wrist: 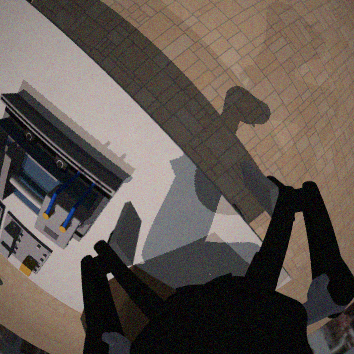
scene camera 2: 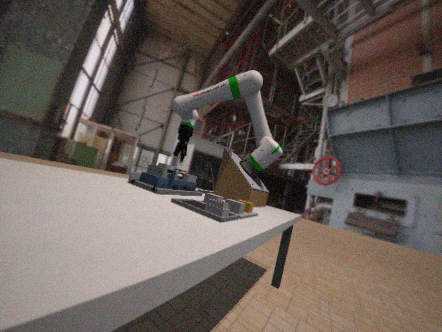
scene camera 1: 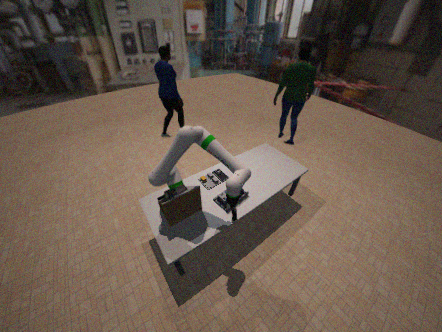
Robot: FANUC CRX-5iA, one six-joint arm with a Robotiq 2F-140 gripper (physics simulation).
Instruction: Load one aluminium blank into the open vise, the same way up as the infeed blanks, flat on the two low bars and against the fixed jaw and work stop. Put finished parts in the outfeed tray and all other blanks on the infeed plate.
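Frame: origin at the arm's base, x ahead, y left, z up, level; metres.
Seen in the pictures: gripper, fingertip midpoint: (wrist: 187, 193) (scene camera 2: 176, 166) (scene camera 1: 230, 214); arm's base, origin of the base link: (scene camera 2: 247, 170) (scene camera 1: 179, 192).
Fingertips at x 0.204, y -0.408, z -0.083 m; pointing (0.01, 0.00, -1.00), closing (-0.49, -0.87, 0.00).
Note:
Offsets run from my fingertips to a thing's top centre. "*": to the spot under its first point. Level surfaces: height alone.
My gripper (scene camera 1: 234, 216) (scene camera 2: 180, 155) (wrist: 187, 193) is open and empty, pointing down. It hangs above the table's front edge, beside the vise. The vise {0.210 m ahead, 0.190 m left, 0.027 m down} (scene camera 1: 223, 203) (scene camera 2: 165, 183) (wrist: 40, 172) has a blue body and grey jaws on a dark base. The wrist view cuts off its left part, and I cannot tell whether a blank lies between the jaws. Behind it lies the grey infeed plate {0.202 m ahead, 0.500 m left, 0.118 m down} (scene camera 1: 208, 187) (wrist: 42, 247), with small upright grey blocks {0.355 m ahead, 0.531 m left, 0.085 m down} (scene camera 2: 214, 200) and a yellow block {0.158 m ahead, 0.549 m left, 0.082 m down} (scene camera 1: 203, 178) (scene camera 2: 246, 205) (wrist: 26, 269). A darker tray {* 0.349 m ahead, 0.501 m left, 0.105 m down} (scene camera 1: 220, 174) lies beside the plate.
A brown wedge-shaped box (scene camera 1: 181, 206) (scene camera 2: 232, 182) (wrist: 127, 305) stands by the arm's base. Two blue tubes with yellow ends {* 0.129 m ahead, 0.166 m left, 0.018 m down} (wrist: 48, 212) reach over a grey block at the vise. Two people, in blue (scene camera 1: 167, 82) and green (scene camera 1: 297, 82), stand behind the white table {0.126 m down} (scene camera 1: 270, 165) (scene camera 2: 100, 235).

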